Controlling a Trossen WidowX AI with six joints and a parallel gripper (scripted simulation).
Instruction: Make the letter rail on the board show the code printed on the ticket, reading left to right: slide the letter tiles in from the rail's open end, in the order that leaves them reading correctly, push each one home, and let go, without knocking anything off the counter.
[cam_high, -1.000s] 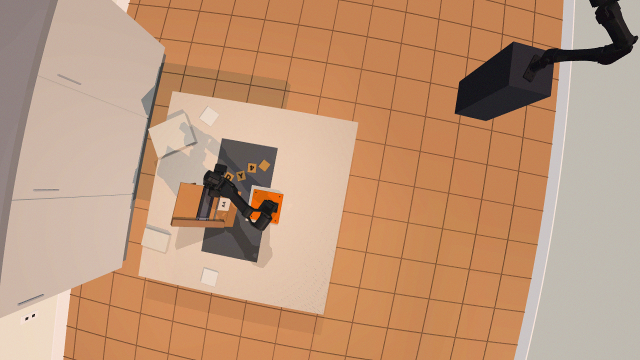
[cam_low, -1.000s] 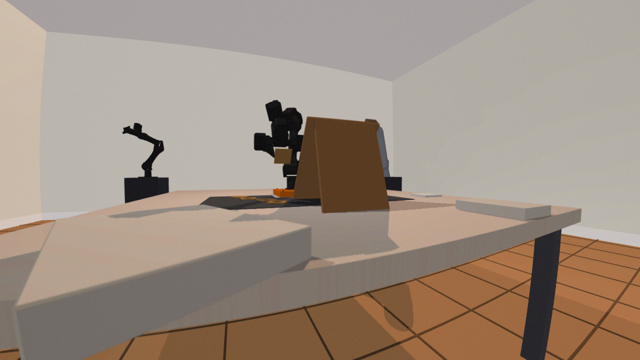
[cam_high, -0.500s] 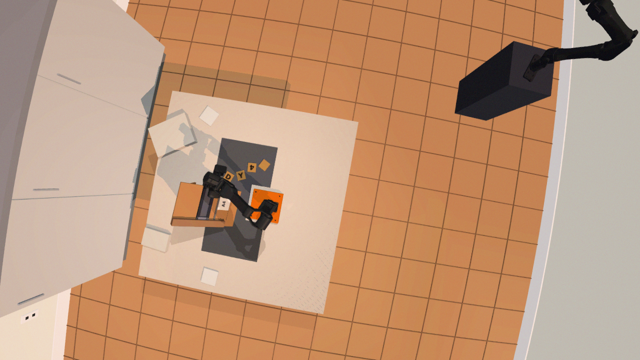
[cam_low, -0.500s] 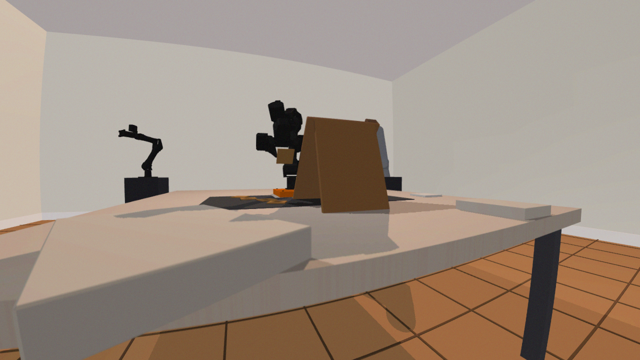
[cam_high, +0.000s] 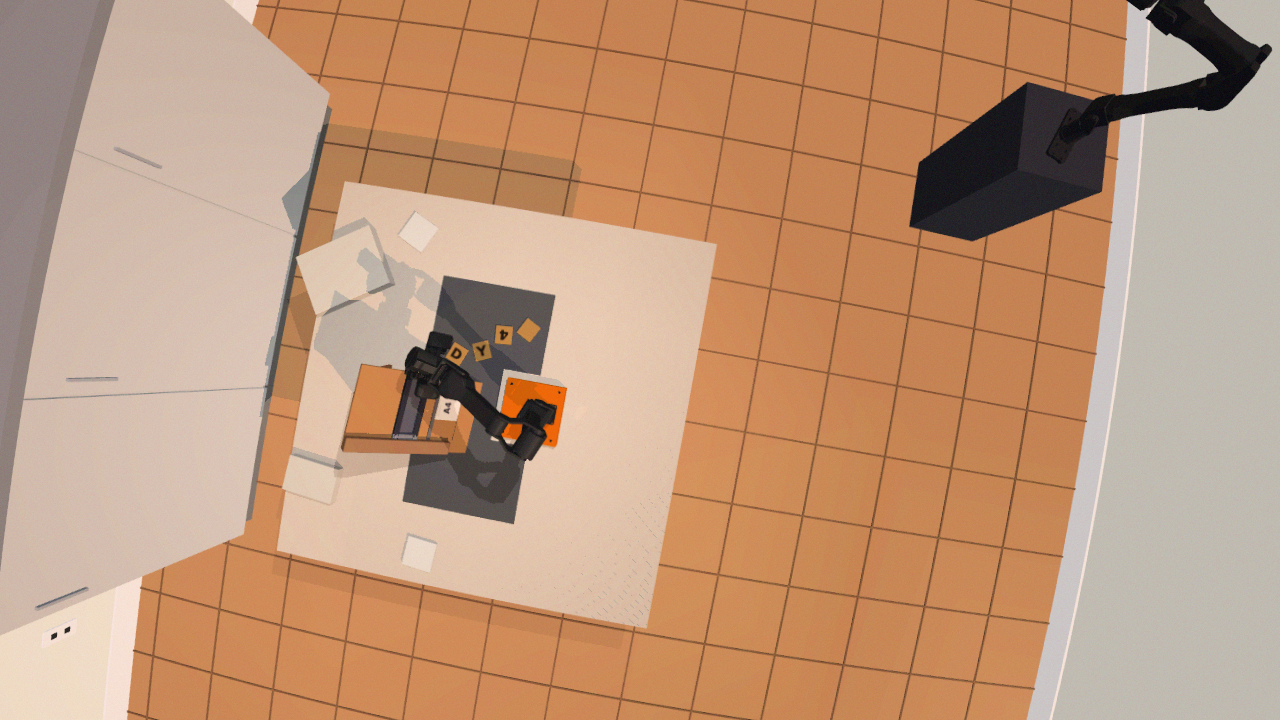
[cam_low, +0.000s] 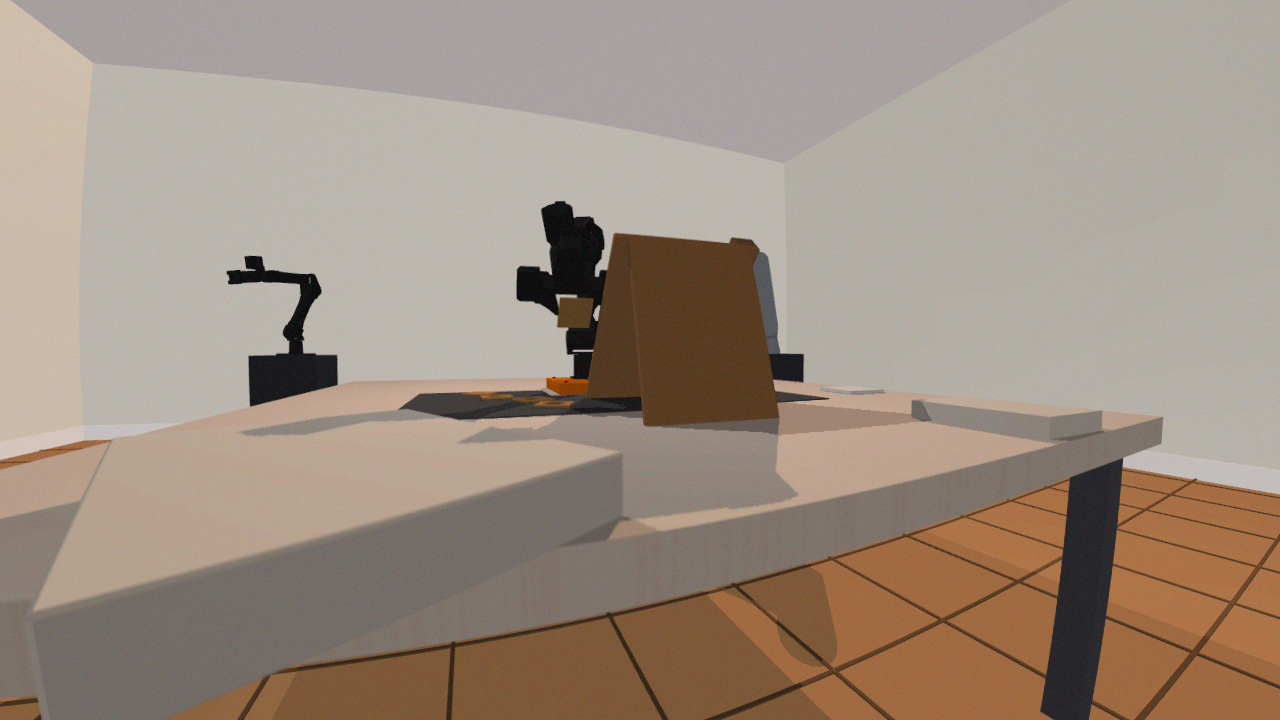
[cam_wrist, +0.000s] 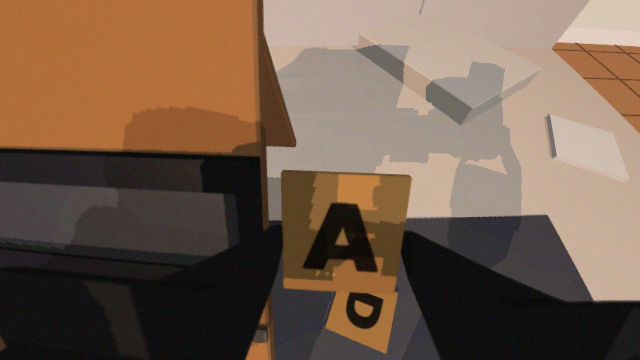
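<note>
My gripper tip is now 140 mm to the right of the white ticket, 80 mm above it and 60 mm past it. Round my gripper tip: tile marked d 150 mm below, 30 mm to the right, 30 mm behind; then tile marked y 150 mm below, 110 mm behind, 60 mm to the right; then blank tile 250 mm behind, 150 mm to the right, 150 mm below.
</note>
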